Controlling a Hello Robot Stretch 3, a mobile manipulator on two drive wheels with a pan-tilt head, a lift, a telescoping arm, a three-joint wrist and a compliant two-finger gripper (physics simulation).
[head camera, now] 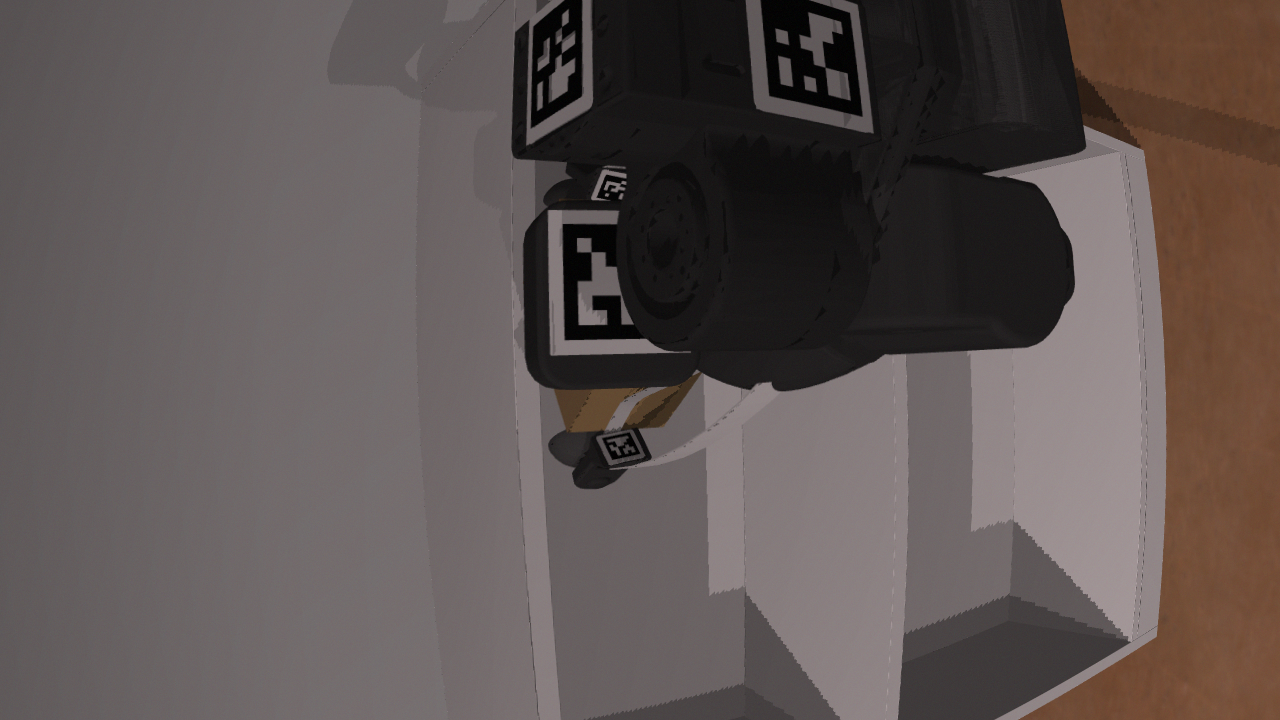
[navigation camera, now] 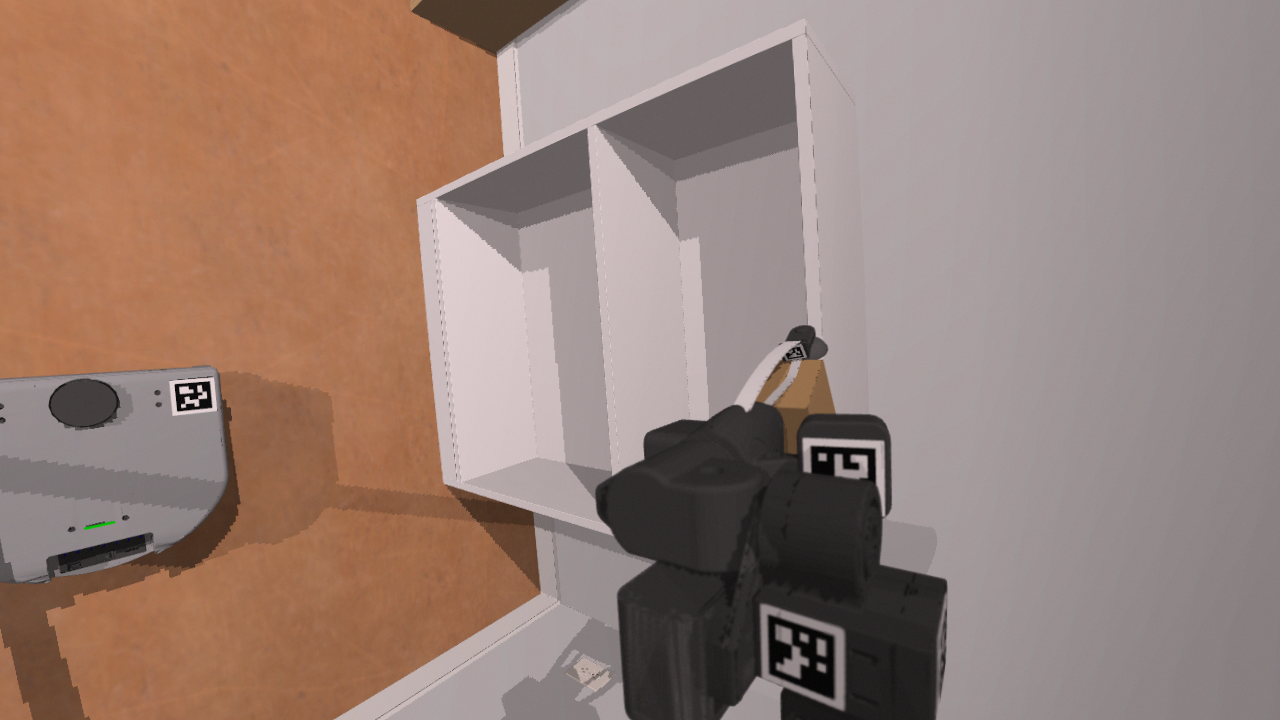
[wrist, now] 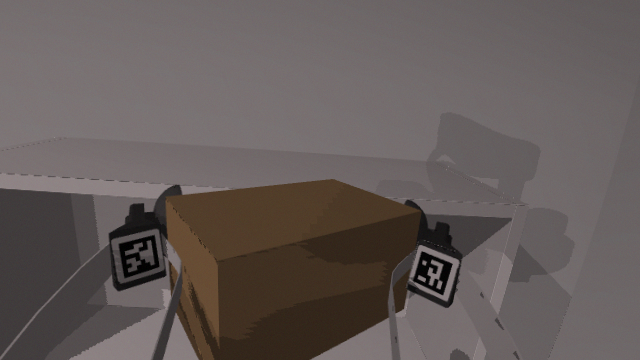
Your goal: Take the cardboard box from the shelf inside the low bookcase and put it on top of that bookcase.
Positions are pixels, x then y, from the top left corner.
The gripper shows in the head camera view [570,322], in the navigation camera view and in the wrist view. A brown cardboard box shows in the head camera view [588,410], in the navigation camera view [809,393] and in the wrist view [310,263]. The same spot on a low bookcase: [wrist: 70,193] is [navigation camera: 790,123]. One and the same spot on the gripper: [wrist: 135,253] is [navigation camera: 794,351].
